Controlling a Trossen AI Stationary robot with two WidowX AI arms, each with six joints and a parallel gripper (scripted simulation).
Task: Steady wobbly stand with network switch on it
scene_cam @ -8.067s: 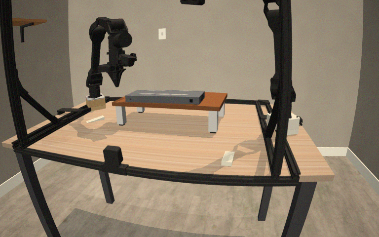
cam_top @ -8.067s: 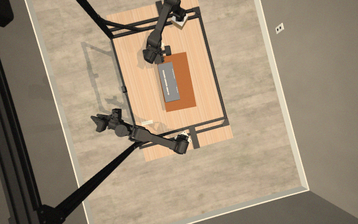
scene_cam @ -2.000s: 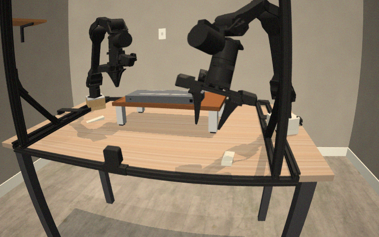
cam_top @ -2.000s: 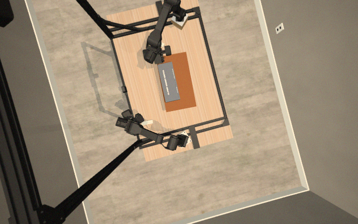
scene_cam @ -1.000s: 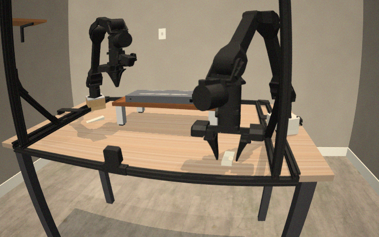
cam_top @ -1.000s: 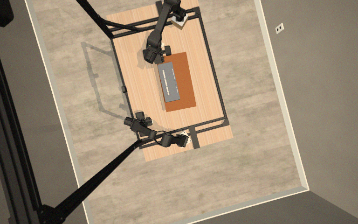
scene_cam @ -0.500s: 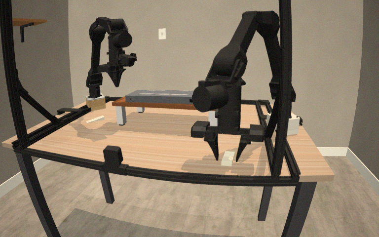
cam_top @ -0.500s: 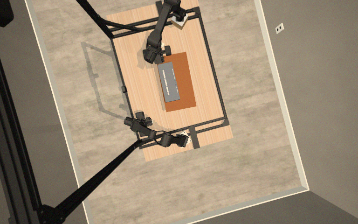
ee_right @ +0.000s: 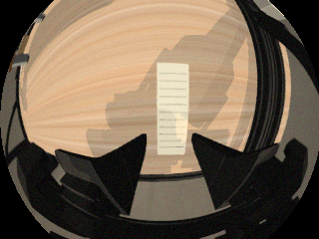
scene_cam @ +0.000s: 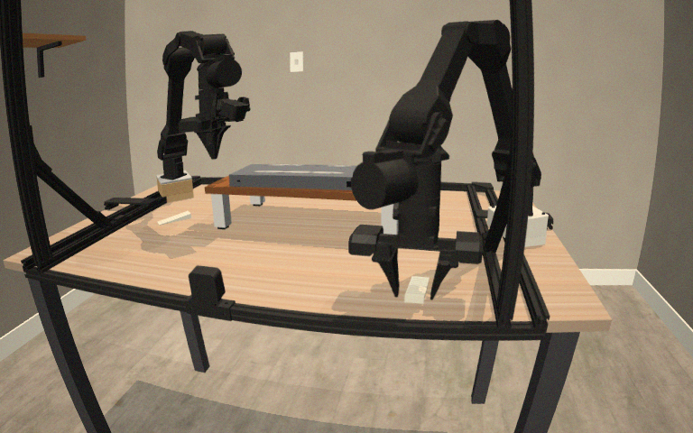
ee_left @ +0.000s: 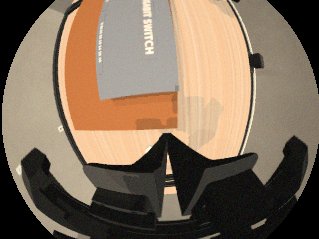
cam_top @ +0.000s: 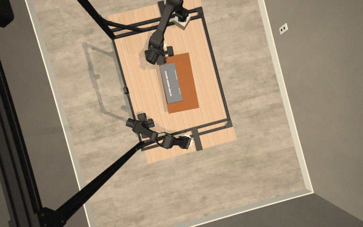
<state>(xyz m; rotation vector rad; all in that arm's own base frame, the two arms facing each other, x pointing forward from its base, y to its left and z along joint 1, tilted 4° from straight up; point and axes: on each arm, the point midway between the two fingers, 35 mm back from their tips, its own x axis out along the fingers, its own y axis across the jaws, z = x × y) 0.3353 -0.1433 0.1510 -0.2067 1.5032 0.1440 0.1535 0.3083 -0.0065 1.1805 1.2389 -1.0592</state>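
The pale wedge is 30 mm ahead of my right hand and 30 mm below it. The rest, counted from my right hand: grey network switch 220 mm ahead, 310 mm to the left, 80 mm above; then stand 270 mm ahead, 310 mm to the left, 10 mm above.
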